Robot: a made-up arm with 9 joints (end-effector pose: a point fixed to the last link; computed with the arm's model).
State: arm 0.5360 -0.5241 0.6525 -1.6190 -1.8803 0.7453 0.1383 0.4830 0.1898
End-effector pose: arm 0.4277 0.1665 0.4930 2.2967 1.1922 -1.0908
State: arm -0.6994 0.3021 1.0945 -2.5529 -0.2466 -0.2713 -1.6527 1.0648 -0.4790
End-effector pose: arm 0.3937 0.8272 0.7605 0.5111 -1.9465 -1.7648
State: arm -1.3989 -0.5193 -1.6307 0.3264 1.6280 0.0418 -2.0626 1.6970 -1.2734
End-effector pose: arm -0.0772 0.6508 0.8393 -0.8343 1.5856 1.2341
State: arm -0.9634 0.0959 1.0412 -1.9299 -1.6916 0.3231 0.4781 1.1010 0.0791
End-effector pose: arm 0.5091 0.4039 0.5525 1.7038 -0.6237 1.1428
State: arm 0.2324 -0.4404 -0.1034 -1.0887 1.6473 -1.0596 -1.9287 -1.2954 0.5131
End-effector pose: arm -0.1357 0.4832 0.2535 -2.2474 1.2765 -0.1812
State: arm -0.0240 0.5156 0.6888 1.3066 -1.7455 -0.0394 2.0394 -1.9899 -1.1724
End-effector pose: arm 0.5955 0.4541 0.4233 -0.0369 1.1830 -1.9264
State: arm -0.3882 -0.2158 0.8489 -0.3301 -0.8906 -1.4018 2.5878 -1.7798 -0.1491
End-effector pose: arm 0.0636 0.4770 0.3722 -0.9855 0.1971 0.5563
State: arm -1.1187 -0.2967 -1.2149 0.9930 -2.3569 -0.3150 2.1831 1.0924 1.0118
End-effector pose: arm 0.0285 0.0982 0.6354 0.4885 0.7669 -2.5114
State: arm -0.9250 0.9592 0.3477 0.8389 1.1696 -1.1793 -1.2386 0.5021 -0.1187
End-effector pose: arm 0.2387 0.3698 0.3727 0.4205 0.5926 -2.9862
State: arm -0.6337 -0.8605 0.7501 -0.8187 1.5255 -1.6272 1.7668 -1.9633 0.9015
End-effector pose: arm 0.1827 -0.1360 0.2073 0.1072 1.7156 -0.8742
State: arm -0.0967 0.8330 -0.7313 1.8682 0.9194 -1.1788 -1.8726 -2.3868 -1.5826
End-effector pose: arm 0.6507 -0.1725 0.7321 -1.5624 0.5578 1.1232
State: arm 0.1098 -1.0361 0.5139 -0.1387 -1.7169 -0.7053 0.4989 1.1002 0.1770
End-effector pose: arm 0.1529 0.0926 0.5671 0.6324 1.2544 1.7641
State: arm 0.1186 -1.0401 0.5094 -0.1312 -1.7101 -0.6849 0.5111 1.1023 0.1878
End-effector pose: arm 0.1523 0.0917 0.5650 0.6389 1.2636 1.7554
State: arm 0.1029 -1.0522 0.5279 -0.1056 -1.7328 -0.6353 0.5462 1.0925 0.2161
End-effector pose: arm 0.1620 0.0891 0.5569 0.6438 1.2946 1.6975
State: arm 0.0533 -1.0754 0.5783 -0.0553 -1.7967 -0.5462 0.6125 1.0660 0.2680
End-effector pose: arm 0.1870 0.0836 0.5413 0.6394 1.3469 1.5672
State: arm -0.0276 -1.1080 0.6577 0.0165 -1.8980 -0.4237 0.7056 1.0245 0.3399
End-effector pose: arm 0.2275 0.0740 0.5217 0.6119 1.3984 1.3675
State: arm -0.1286 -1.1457 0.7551 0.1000 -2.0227 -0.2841 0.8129 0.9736 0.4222
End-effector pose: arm 0.2795 0.0604 0.5055 0.5544 1.4214 1.1258
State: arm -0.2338 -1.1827 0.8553 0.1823 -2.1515 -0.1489 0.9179 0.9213 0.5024
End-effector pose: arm 0.3348 0.0456 0.4988 0.4767 1.4050 0.8859
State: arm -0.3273 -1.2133 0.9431 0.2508 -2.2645 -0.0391 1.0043 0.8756 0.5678
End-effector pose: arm 0.3834 0.0339 0.5023 0.3996 1.3634 0.6889
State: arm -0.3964 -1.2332 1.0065 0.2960 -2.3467 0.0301 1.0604 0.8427 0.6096
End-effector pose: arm 0.4173 0.0279 0.5103 0.3428 1.3227 0.5590
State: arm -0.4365 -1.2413 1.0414 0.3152 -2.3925 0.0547 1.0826 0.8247 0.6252
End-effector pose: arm 0.4341 0.0272 0.5167 0.3134 1.3015 0.5000
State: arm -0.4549 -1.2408 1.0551 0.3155 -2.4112 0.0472 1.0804 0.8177 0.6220
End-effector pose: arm 0.4387 0.0297 0.5199 0.3049 1.2994 0.4908
